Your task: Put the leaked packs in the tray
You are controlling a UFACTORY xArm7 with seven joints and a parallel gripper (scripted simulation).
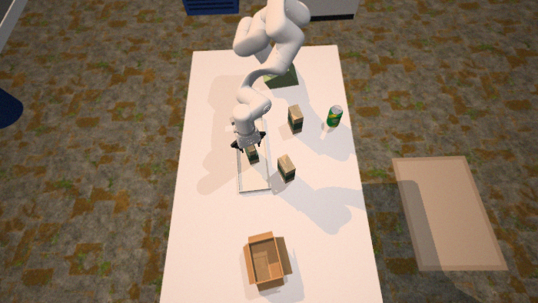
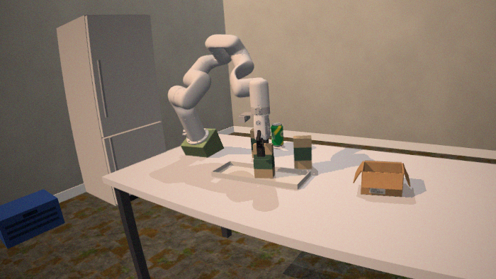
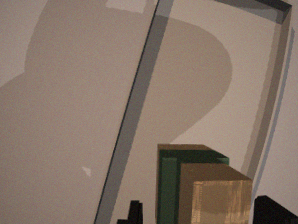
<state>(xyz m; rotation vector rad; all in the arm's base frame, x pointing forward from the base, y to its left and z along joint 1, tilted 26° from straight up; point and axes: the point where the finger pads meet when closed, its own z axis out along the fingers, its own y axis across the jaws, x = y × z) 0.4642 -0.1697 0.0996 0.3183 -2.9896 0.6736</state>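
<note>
Right now my hand is 20 mm past the tray and 110 mm above it. The rest, counted from my hand: green can: 110 mm behind, 440 mm to the left, 50 mm below; then cardboard box: 480 mm ahead, 10 mm to the right, 70 mm below.
</note>
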